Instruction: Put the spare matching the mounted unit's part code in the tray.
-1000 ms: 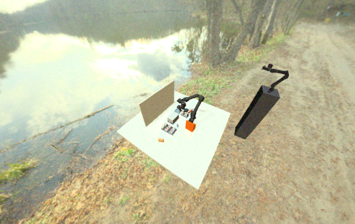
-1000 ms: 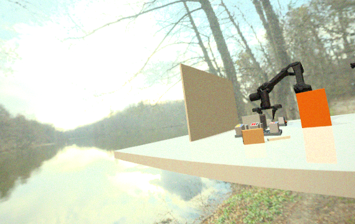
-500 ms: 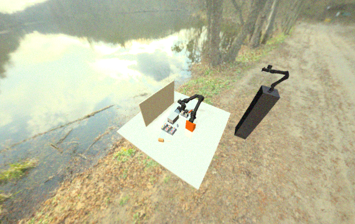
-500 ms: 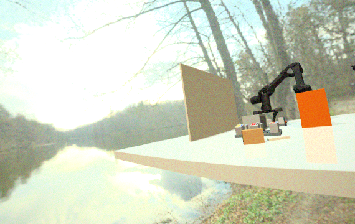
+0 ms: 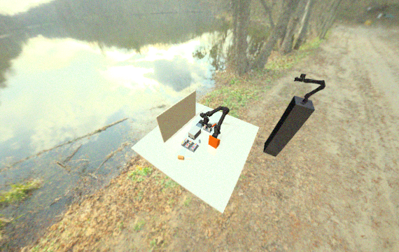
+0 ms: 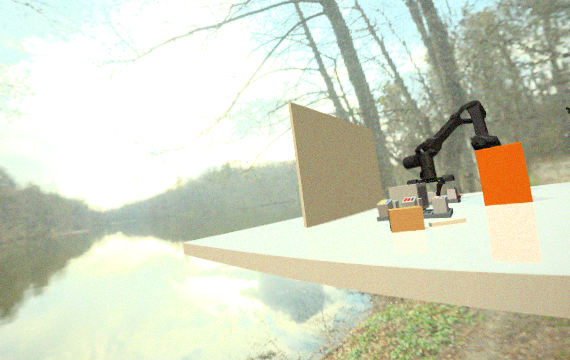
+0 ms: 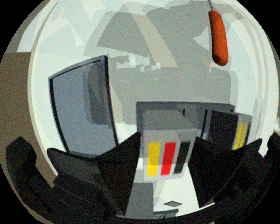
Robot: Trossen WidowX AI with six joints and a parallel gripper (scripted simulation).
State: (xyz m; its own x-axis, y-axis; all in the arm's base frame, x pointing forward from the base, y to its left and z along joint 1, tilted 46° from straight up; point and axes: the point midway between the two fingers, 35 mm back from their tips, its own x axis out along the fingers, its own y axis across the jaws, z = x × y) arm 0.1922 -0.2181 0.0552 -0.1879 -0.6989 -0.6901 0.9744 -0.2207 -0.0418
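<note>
Now: the grey-blue tray 10 cm ahead of my gripper tip, 3 cm to the right of it and 1 cm below it. Round my gripper tip: grey mounted unit 18 cm to the left, 8 cm ahead, 3 cm above; then thin stick 53 cm to the left, 4 cm behind, 1 cm below; then tan upright panel 32 cm ahead, 21 cm above, 14 cm to the left.
</note>
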